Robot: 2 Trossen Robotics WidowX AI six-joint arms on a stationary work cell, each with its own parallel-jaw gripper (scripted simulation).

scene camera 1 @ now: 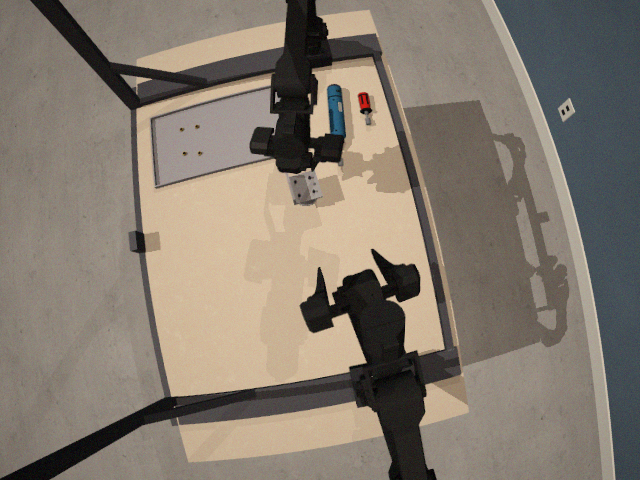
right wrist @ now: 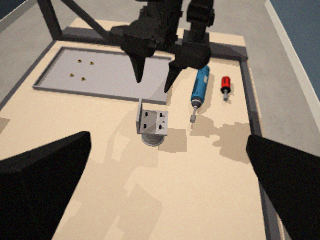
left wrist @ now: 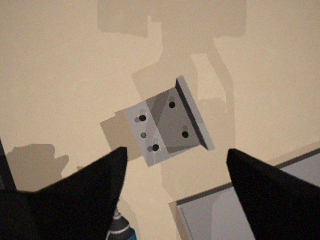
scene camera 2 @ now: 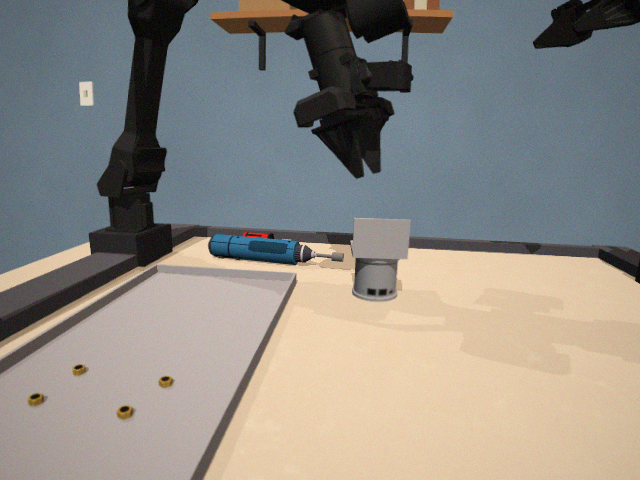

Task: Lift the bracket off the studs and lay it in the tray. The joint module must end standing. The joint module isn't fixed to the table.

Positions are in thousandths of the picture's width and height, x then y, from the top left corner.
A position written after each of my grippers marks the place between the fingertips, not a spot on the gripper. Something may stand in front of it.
In view: my left gripper (scene camera 2: 576, 366), my right gripper (scene camera 1: 540, 541), a grey cylindrical joint module (scene camera 2: 587, 582), a grey L-shaped bracket (scene camera 2: 582, 497), a grey tray (scene camera 2: 310, 678) and a blue electric screwdriver (scene camera 2: 452, 526).
The grey L-shaped bracket also shows in scene camera 1 (scene camera 1: 476, 389), in the right wrist view (right wrist: 480, 502) and in the left wrist view (left wrist: 511, 527). The grey tray is seen too in scene camera 1 (scene camera 1: 354, 259) and in the right wrist view (right wrist: 352, 302). The blue electric screwdriver is seen too in scene camera 1 (scene camera 1: 523, 193).
